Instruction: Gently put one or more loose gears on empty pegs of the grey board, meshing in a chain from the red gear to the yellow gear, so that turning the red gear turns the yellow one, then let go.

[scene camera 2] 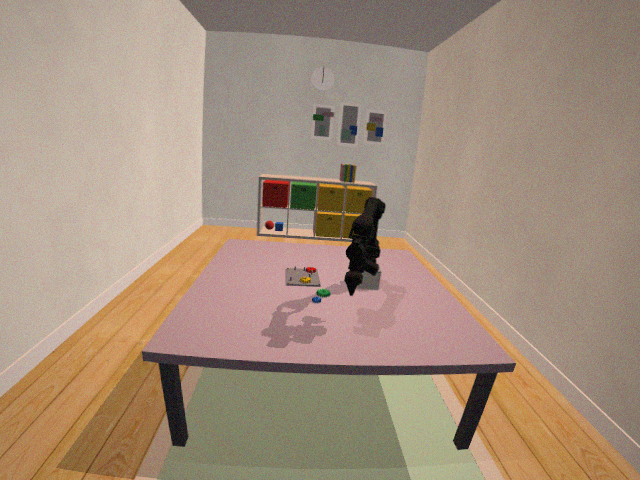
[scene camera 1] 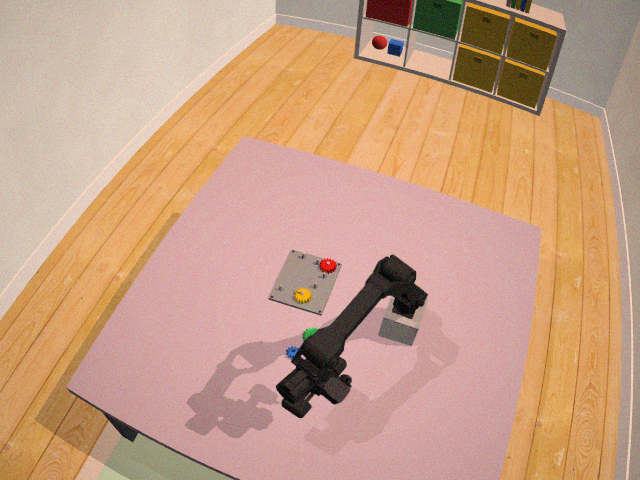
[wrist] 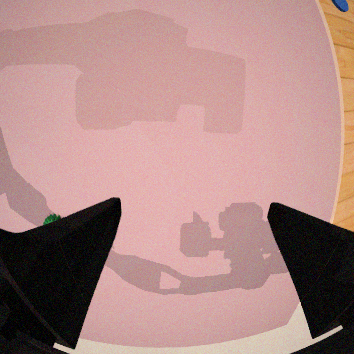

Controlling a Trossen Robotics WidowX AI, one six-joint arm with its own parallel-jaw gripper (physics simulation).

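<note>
The grey board lies on the table with several bare pegs. The red gear sits at its back right, and the yellow gear near its front edge. A green gear lies loose in front of the board, partly hidden by the arm in scene view 1 and by a finger in the wrist view. A smaller blue gear lies loose beside it. My gripper is open and empty, above the table to the right of the loose gears.
The arm's grey base block stands on the pink table, right of the board. A shelf unit stands at the back wall. Shadows of the arm fall across the table. A blue item shows beyond the table edge.
</note>
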